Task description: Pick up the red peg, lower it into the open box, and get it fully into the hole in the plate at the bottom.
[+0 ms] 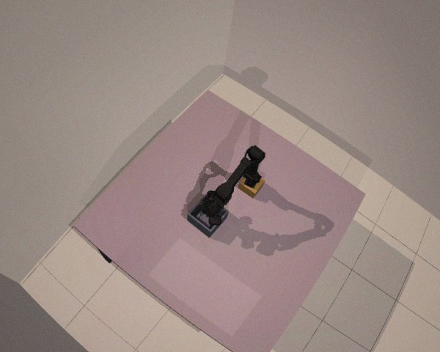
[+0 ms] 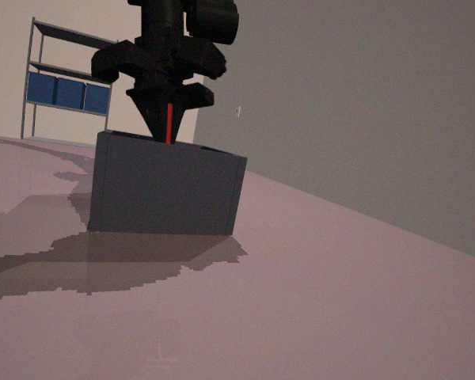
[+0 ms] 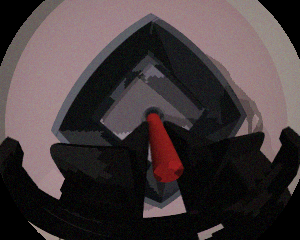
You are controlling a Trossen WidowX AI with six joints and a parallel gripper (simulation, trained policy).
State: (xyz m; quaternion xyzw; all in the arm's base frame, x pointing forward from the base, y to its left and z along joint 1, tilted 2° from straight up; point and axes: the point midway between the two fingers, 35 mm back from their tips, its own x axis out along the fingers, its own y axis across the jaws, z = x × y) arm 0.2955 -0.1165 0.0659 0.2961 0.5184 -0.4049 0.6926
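Now: the red peg 20 mm above my gripper tip. Round my gripper tip: dark grey box 60 mm below; light grey plate 40 mm below.
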